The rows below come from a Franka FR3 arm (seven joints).
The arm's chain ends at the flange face. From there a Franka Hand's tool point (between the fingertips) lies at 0.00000 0.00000 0.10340 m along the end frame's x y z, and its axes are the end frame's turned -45 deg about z.
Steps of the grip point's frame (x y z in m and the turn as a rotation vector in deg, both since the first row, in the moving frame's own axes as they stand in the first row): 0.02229, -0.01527, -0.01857, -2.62, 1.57, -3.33; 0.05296, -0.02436, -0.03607, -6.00, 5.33, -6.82; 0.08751, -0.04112, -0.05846, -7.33, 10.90, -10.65; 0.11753, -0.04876, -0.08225, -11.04, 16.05, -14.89; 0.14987, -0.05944, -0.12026, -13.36, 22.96, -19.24; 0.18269, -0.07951, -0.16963, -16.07, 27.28, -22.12
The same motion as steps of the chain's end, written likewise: -0.00042, -0.02774, -0.01842, -0.74, 2.96, -3.33; 0.00580, -0.05467, -0.03506, -0.47, 8.01, -6.82; 0.01030, -0.08432, -0.05576, 2.52, 12.89, -10.65; 0.01592, -0.10696, -0.07636, 3.54, 19.16, -14.89; 0.02209, -0.12884, -0.10945, 6.79, 25.68, -19.24; 0.02439, -0.16188, -0.15443, 7.93, 30.65, -22.12
